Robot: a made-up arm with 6 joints.
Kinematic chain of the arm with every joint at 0, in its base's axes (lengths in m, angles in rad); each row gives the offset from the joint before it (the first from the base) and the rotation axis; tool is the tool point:
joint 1: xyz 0 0 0.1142 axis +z
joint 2: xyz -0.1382 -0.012 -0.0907 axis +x
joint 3: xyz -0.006 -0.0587 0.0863 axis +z
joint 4: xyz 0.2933 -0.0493 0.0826 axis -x
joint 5: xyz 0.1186 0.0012 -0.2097 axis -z
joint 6: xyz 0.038 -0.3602 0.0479 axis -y
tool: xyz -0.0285 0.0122 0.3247
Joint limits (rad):
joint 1: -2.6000..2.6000
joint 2: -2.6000..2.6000
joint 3: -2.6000..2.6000
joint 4: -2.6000..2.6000
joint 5: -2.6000..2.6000
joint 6: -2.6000..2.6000
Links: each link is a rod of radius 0.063 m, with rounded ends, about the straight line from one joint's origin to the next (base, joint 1, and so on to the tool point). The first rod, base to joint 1, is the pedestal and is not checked.
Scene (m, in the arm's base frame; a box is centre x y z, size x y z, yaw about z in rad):
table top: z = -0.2
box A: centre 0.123 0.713 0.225 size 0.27 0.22 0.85 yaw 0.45
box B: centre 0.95 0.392 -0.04 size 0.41 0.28 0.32 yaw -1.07
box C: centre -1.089 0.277 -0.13 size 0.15 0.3 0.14 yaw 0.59
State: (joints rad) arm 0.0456 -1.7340 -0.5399 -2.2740 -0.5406 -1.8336
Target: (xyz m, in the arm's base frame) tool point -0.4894 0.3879 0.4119
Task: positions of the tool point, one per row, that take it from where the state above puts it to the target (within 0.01 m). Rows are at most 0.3 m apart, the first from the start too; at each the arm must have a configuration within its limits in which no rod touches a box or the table.
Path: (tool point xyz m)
1: 0.5445 0.4506 0.5023
2: 0.3241 0.5243 0.6460
3: 0.0863 0.5031 0.7651
4: -0.1270 0.3851 0.8551
5: -0.2836 0.4430 0.7231
6: -0.4103 0.4393 0.5690
7: -0.4894 0.3879 0.4119

